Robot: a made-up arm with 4 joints.
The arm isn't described. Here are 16 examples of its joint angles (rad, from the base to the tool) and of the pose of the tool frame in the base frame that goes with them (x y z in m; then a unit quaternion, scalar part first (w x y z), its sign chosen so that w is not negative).
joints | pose
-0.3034 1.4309 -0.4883 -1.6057 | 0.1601 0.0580 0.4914 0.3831 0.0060 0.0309 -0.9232
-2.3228 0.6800 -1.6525 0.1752 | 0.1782 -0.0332 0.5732 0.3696 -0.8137 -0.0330 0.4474
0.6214 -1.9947 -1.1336 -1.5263 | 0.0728 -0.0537 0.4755 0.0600 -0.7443 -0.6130 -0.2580
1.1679 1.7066 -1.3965 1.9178 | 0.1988 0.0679 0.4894 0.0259 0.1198 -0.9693 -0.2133
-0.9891 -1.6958 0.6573 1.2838 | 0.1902 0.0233 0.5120 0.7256 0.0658 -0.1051 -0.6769
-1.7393 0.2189 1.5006 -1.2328 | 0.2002 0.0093 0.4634 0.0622 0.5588 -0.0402 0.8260
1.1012 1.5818 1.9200 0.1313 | 0.0801 0.0174 0.4919 0.7023 -0.7073 -0.0801 0.0084
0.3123 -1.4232 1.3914 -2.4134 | 0.1650 0.0318 0.5227 0.1754 -0.4856 0.7683 -0.3783
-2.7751 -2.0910 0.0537 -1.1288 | 0.1734 0.0949 0.4899 0.4622 0.8608 -0.2068 0.0510
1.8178 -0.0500 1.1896 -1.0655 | 0.1565 0.0144 0.4697 0.5633 -0.3261 -0.7296 -0.2099
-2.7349 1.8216 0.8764 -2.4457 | 0.1801 0.0729 0.4811 0.6441 0.4953 -0.3453 -0.4697
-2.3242 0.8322 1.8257 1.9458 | 0.2480 0.0151 0.4830 0.2427 0.1375 -0.9567 0.0833
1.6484 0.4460 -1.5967 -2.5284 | 0.1860 0.0638 0.5745 0.3291 -0.5090 0.3312 0.7232
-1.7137 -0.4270 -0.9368 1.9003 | 0.2035 0.0312 0.5777 0.4313 0.4955 -0.1047 -0.7466
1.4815 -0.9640 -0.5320 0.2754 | 0.0823 -0.0017 0.5267 0.5522 0.6112 0.4594 0.3323
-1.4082 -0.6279 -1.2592 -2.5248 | 0.2076 -0.0135 0.5958 0.4739 0.1435 0.6689 -0.5544
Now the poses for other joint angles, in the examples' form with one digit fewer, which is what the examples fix.
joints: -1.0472 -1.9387 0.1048 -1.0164
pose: 0.242 0.005 0.508 0.232 0.484 -0.784 -0.313
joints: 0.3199 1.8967 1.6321 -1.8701
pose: 0.127 -0.054 0.493 0.822 0.041 0.192 0.534
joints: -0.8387 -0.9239 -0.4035 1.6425
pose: 0.223 -0.006 0.545 0.212 0.184 -0.286 -0.916
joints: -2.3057 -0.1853 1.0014 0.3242
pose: 0.184 0.038 0.479 0.397 0.682 -0.402 0.464
